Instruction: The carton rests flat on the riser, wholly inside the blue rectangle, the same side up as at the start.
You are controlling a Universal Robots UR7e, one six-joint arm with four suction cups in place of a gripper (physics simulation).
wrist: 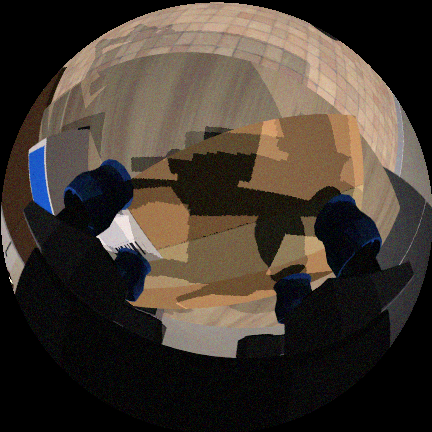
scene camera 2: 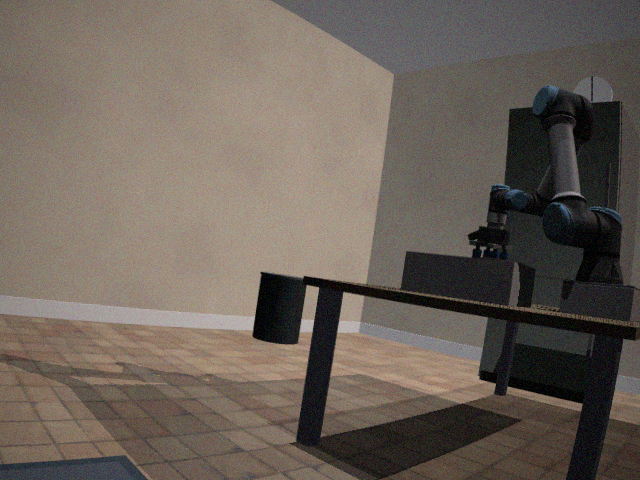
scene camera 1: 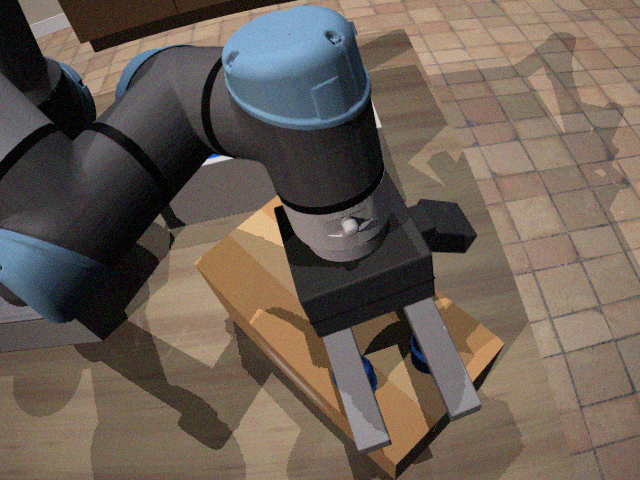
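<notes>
The brown cardboard carton lies flat on the wooden table, and its white barcode label faces up. My gripper is low over the carton's top. Its blue suction cups sit at or just above the cardboard, and I cannot tell whether they touch. The suction is off and nothing hangs from it. The grey riser with the blue rectangle stands beside the carton's label end. In scene camera 1 my arm hides nearly all of the riser.
The table has a dark leg, and a black cylinder hangs at its corner. A black block sticks out from the tool's side. Tiled floor surrounds the table.
</notes>
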